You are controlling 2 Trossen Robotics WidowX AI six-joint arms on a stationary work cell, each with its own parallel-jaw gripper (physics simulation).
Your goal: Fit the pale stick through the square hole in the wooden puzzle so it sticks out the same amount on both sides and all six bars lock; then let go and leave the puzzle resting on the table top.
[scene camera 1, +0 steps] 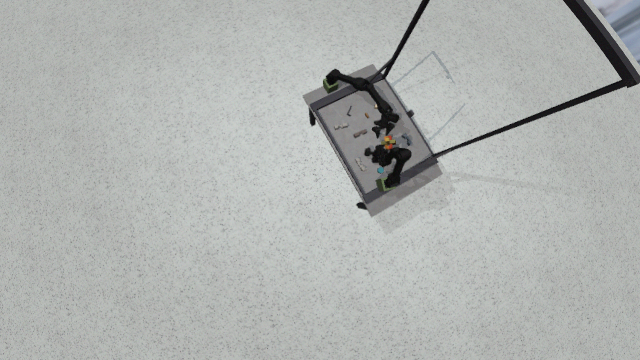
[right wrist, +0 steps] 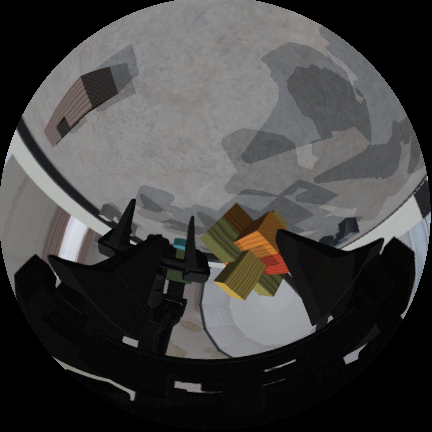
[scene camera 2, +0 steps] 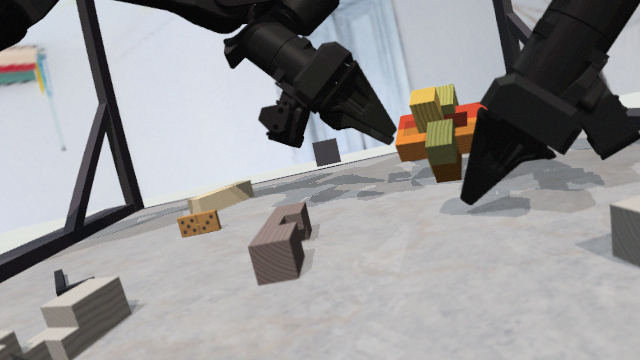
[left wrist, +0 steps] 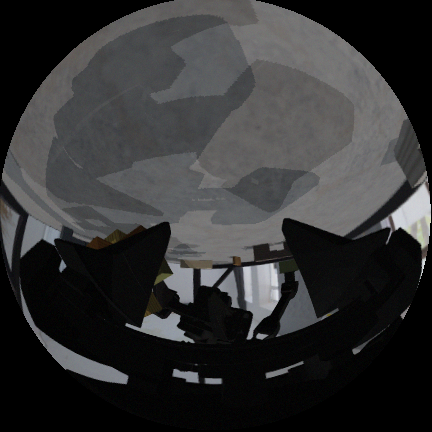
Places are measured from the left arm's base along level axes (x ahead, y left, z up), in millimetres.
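Where they show: left gripper, fingertip midpoint: [scene camera 1: 373, 148] [right wrist: 161, 207] [scene camera 2: 471, 188] [left wrist: 227, 225]; right gripper, fingertip midpoint: [scene camera 1: 381, 137] [right wrist: 220, 238] [scene camera 2: 393, 138] [left wrist: 178, 284]; left arm's base, link origin: [scene camera 1: 388, 183]; right arm's base, link origin: [scene camera 1: 330, 81].
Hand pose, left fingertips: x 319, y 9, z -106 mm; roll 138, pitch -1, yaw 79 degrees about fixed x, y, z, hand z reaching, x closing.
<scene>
Things, the pixels of their top centre, and the offset from my left fingertips. "*": a spot on its surface instead.
- pale stick, top centre: [scene camera 2: 220, 189] [left wrist: 195, 267] dx +357, dy -164, dz +17 mm
- brown notched block, top centre: [scene camera 2: 281, 220] [right wrist: 59, 121] [left wrist: 284, 256] dx +149, dy +83, dz +17 mm
- domino, top centre: [scene camera 2: 196, 213] dx +302, dy -17, dz +13 mm
- grey notched block, top centre: [scene camera 2: 35, 318] dx +243, dy +232, dz +17 mm
- grey block, surface spot: [scene camera 2: 626, 232] * dx -62, dy +160, dz +5 mm
- dark cube, top centre: [scene camera 2: 323, 140] dx +247, dy -412, dz +46 mm
The puzzle [scene camera 1: 388, 142] [scene camera 2: 441, 142] [right wrist: 250, 250] of yellow, olive, orange, red and brown bars stands on the table, with a dark gap among its upper bars. The pale stick [scene camera 2: 220, 197] [left wrist: 196, 264] lies on the table, well apart from the puzzle. My left gripper [left wrist: 227, 225] [scene camera 2: 470, 196] is open and empty, low over the table beside the puzzle; one finger partly hides the puzzle in the left wrist view. My right gripper [right wrist: 220, 238] [scene camera 2: 390, 138] is open and empty on the puzzle's other side, with its fingertips close to the orange bar in scene camera 2.
A brown notched block [scene camera 2: 277, 250] [right wrist: 82, 100] and a domino [scene camera 2: 198, 223] lie on the table. A grey notched block [scene camera 2: 90, 305] is at the lower left, another grey block [scene camera 2: 626, 232] at the right. A dark cube [scene camera 2: 326, 152] stands toward the back.
</scene>
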